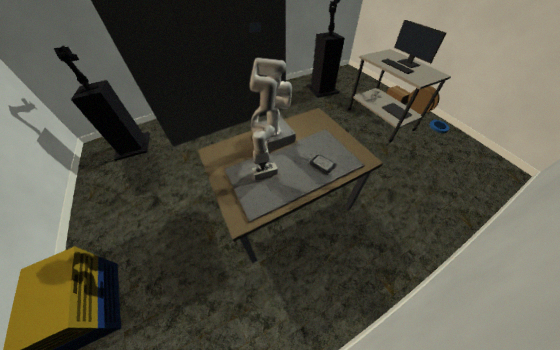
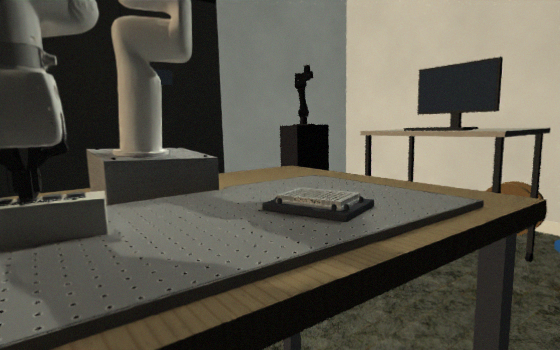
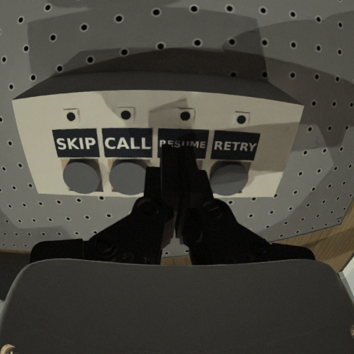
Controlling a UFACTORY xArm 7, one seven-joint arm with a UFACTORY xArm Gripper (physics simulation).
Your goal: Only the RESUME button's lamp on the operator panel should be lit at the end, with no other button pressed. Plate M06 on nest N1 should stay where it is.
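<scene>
The cream operator panel has labels SKIP, CALL, RESUME and RETRY, each with a lamp above. The RESUME lamp and the other lamps look dark. The SKIP button, CALL button and RETRY button are grey and round. My gripper is shut and empty, pointing down over the RESUME column; its fingers hide the RESUME button and part of its label. Whether the tips touch the button cannot be told. Plate M06 sits flat on the dark nest N1.
The panel and nest stand apart on a grey perforated board on the wooden table. The arm's base block is behind them at the table's back. A desk with a monitor stands farther off.
</scene>
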